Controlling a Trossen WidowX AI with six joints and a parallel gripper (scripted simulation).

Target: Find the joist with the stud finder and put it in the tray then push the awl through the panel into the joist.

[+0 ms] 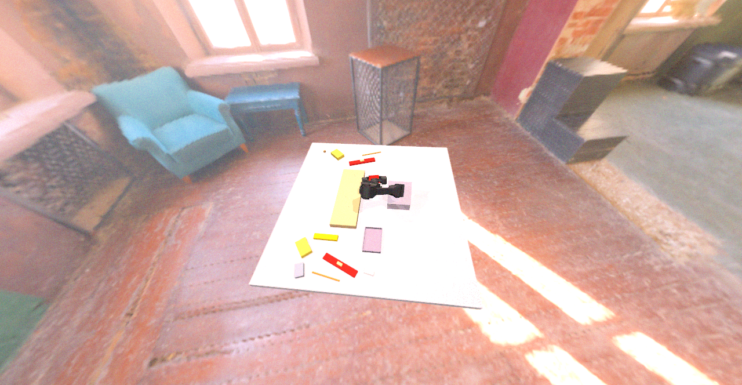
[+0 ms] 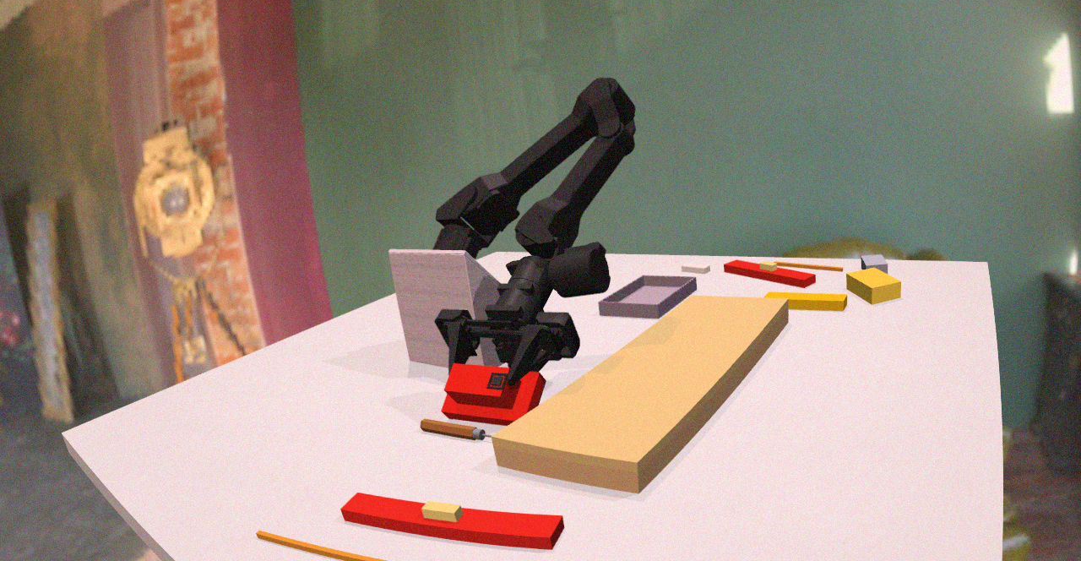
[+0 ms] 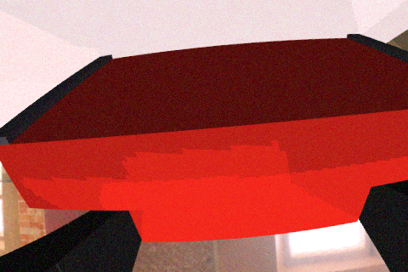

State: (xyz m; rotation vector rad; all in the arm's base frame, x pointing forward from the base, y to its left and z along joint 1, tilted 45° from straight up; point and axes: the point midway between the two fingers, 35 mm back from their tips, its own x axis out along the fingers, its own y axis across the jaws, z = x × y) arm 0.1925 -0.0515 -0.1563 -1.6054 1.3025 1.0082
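Right now the red stud finder is 10 mm below my gripper tip and 10 mm ahead of it. Round my gripper tip: awl 50 mm below, 40 mm to the right, 10 mm ahead; grey tray 500 mm to the left, 50 mm below, 40 mm behind; square light 30 mm ahead, 10 mm above.
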